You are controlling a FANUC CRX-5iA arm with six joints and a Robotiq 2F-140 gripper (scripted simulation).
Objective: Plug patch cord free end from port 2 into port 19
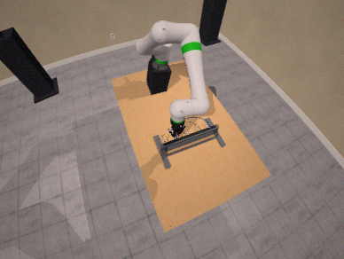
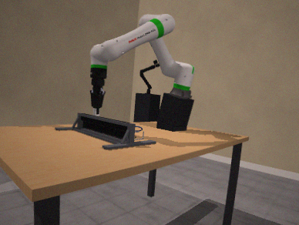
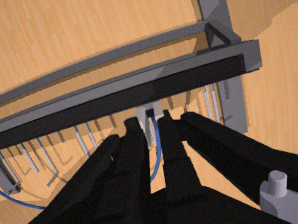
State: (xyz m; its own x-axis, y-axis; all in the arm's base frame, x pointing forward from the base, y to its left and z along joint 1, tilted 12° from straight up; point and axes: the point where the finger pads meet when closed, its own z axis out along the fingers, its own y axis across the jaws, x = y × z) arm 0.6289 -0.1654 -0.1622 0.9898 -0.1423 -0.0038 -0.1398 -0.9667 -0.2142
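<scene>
The plug is 1 cm ahead of my hand and 3 cm below it.
</scene>
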